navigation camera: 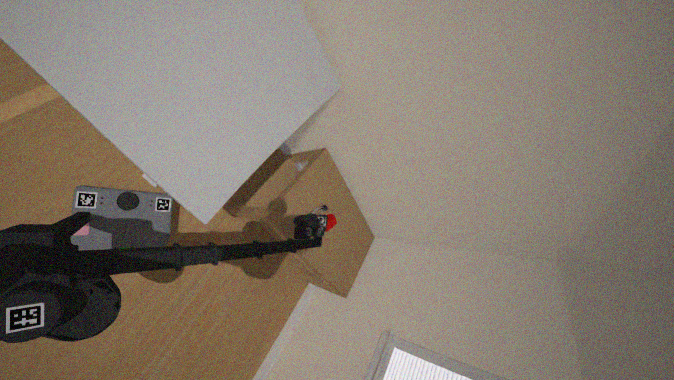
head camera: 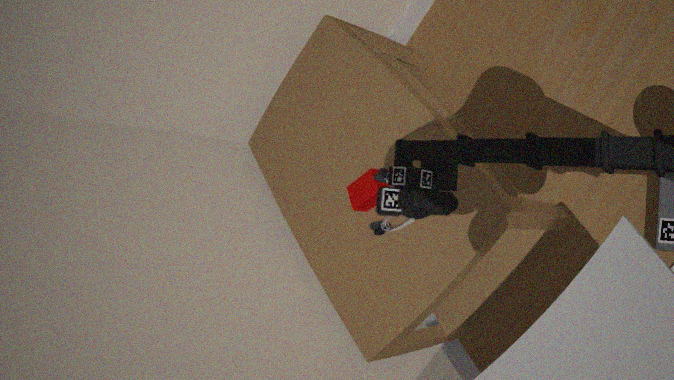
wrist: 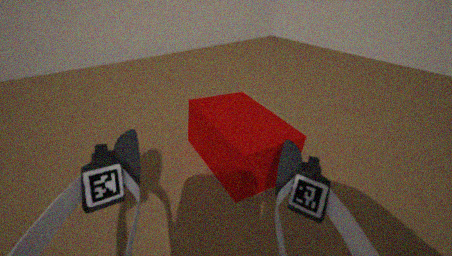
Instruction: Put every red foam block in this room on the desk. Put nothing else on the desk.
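Pixels of known places: gripper, fingertip midpoint: [head camera: 376, 201]; robot's base at its link origin: [navigation camera: 128, 200].
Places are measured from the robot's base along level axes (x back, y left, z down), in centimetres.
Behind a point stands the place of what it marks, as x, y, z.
Note:
A red foam block [head camera: 361, 194] @(3.2, -90.2, -49.5) [navigation camera: 330, 222] @(4.1, -89.4, -49.5) [wrist: 235, 130] lies on the brown wooden top [head camera: 310, 125] @(22.0, -118.4, -45.0) [navigation camera: 350, 255] @(28.9, -119.3, -45.0) [wrist: 75, 110] of a piece of furniture in the room's corner. My gripper [head camera: 381, 201] @(1.8, -86.7, -48.0) [navigation camera: 325, 215] @(1.8, -86.7, -48.0) [wrist: 210, 154] @(1.8, -86.7, -48.0) is open, with its fingers apart. In the wrist view the block is ahead and right of centre; the right fingertip overlaps its near right face, and the left fingertip is well apart from it. I cannot tell whether the right fingertip touches it. In the head view the gripper hides the block's near end. Which surface is the desk is unclear.
A large pale grey panel or top [head camera: 600, 310] @(-11.0, -17.6, -72.0) [navigation camera: 200, 100] @(-28.3, -10.8, -72.0) stands near the wooden furniture. My black arm [head camera: 565, 150] @(10.4, -28.0, -67.1) [navigation camera: 225, 251] @(9.7, -23.4, -67.1) reaches over the furniture's near edge. My grey base [navigation camera: 107, 201] @(0.3, 6.7, -16.0) is beside the pale top's corner. Walls [head camera: 125, 200] @(-4.8, -133.5, -97.8) [navigation camera: 500, 150] @(-33.2, -99.2, -131.6) meet behind the wooden top.

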